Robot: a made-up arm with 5 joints.
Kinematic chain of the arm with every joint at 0, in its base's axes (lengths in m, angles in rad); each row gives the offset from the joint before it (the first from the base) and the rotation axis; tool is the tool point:
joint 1: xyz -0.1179 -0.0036 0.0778 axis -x
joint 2: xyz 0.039 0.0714 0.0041 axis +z
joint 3: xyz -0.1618 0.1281 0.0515 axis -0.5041 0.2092 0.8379
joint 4: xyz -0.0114 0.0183 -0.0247 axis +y
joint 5: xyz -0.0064 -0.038 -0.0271 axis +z
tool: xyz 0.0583 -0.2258 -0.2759
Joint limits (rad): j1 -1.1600..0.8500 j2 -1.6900..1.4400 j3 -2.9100..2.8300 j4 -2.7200..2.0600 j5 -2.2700..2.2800
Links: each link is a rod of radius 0.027 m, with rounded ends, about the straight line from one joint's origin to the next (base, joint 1, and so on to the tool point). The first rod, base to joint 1, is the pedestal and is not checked.
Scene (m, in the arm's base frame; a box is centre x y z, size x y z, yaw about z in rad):
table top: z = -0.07
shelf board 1: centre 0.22 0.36 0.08 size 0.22 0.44 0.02 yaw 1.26
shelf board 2: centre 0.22 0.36 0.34 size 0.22 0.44 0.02 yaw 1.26
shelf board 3: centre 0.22 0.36 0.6 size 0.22 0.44 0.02 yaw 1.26
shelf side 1: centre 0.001 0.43 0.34 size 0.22 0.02 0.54 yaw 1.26
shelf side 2: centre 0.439 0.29 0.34 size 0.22 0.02 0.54 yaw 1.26
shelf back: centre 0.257 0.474 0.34 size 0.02 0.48 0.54 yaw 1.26
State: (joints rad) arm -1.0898 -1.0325 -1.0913 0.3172 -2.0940
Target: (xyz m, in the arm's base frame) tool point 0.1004 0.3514 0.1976
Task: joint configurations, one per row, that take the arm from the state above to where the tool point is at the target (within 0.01 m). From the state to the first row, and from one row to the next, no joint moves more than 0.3 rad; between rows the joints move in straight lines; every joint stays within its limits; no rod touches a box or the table.
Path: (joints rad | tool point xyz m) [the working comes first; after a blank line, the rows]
Joints at the target: -1.1600 -0.6237 -1.1282 -0.7803 -1.9570
Straight joint move there: touches shelf board 2.

1: -1.1132 -0.7998 -1.3600 0.2519 -2.1527 | 0.2141 0.2812 0.4989
2: -1.1366 -0.5672 -1.6287 0.1867 -2.2113 | 0.1932 0.2166 0.5010
3: -1.1600 -0.3345 -1.8974 0.1214 -2.2700 | 0.1682 0.1466 0.4884
4: -1.1600 -0.0650 -2.0537 -0.1320 -2.2700 | 0.1294 0.1570 0.4315
5: -1.1600 0.2045 -2.2100 -0.3855 -2.2700 | 0.0962 0.1662 0.3623
6: -1.1600 0.4740 -2.3663 -0.6389 -2.2700 | 0.0692 0.1767 0.2835
7: -1.1600 0.7435 -2.5226 -0.8923 -2.2700 | 0.0481 0.1885 0.1976
8: -1.1600 0.4700 -2.2437 -0.8699 -2.2074 | 0.0553 0.2120 0.2221
9: -1.1600 0.1966 -1.9648 -0.8475 -2.1448 | 0.0684 0.2439 0.2345
10: -1.1600 -0.0769 -1.6859 -0.8251 -2.0822 | 0.0835 0.2805 0.2334
11: -1.1600 -0.3503 -1.4071 -0.8027 -2.0196 | 0.0957 0.3175 0.2197
12: -1.1600 -0.6237 -1.1282 -0.7803 -1.9570 | 0.1004 0.3514 0.1976

